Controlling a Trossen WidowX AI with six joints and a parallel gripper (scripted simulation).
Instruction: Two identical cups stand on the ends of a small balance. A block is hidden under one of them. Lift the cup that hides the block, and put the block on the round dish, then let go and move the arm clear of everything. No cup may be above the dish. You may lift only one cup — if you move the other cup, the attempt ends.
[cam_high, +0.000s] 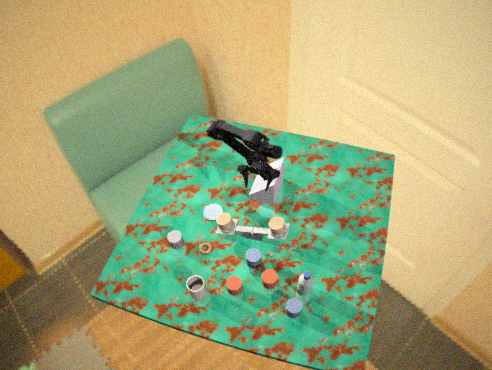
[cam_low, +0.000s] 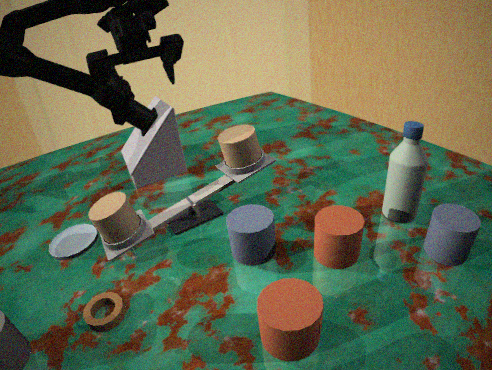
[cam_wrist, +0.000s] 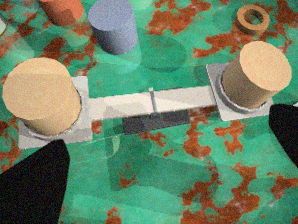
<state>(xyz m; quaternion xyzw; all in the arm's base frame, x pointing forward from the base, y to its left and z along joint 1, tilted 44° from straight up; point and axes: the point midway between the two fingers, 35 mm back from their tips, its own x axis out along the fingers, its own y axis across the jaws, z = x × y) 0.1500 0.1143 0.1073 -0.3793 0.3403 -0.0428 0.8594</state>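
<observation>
Right now my gripper tip is 12 cm short of the pale green block, 11 cm to the left of it and 19 cm above it. The rest, counted from my gripper tip: balance beam: 9 cm ahead, 2 cm to the left, 20 cm below; grey cylinder: 31 cm ahead, 29 cm to the right, 20 cm below; round dish: 6 cm ahead, 22 cm to the right, 23 cm below.
</observation>
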